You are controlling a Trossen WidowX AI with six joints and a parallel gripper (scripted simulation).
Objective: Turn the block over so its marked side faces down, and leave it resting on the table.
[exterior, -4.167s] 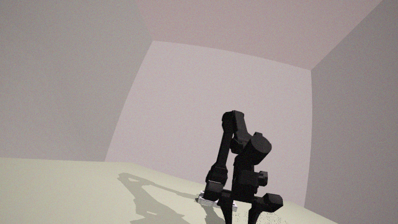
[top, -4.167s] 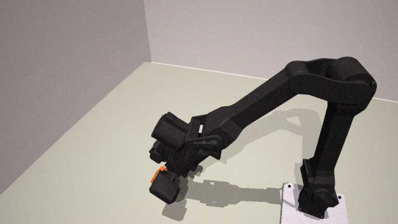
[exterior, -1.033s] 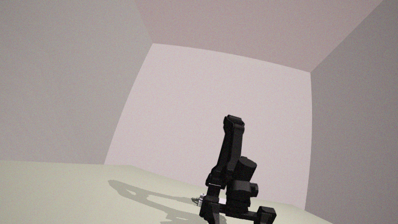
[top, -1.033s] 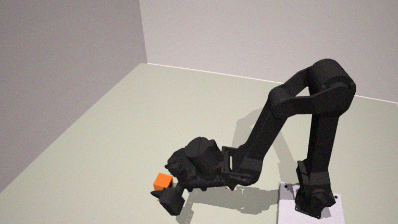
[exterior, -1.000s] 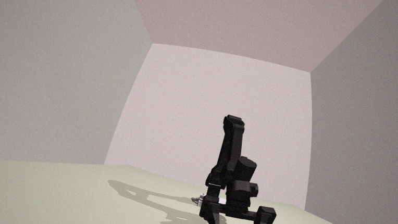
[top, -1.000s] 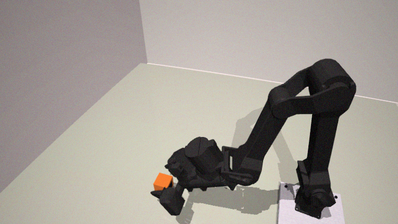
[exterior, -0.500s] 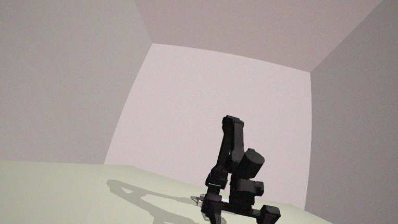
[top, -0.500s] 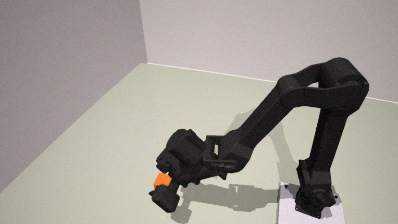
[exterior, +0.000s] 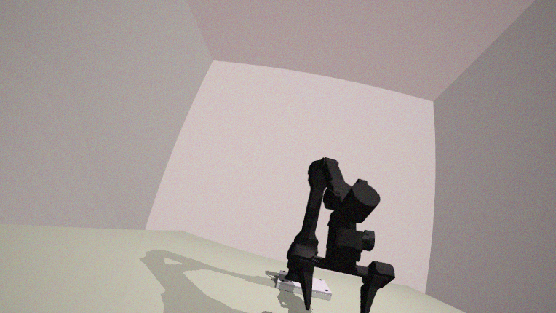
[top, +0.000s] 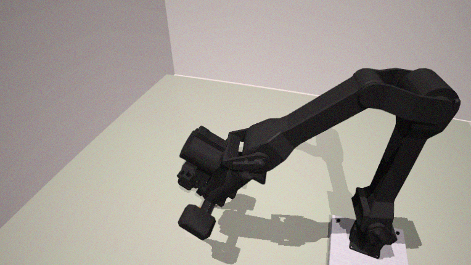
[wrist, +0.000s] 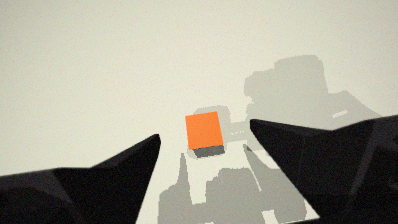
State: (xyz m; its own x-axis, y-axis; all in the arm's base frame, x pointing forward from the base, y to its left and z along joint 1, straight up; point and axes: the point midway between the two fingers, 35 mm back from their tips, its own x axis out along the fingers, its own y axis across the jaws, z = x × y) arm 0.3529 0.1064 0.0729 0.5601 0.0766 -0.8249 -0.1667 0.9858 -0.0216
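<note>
Now: gripper tip 4 cm above the block and 1 cm past it.
</note>
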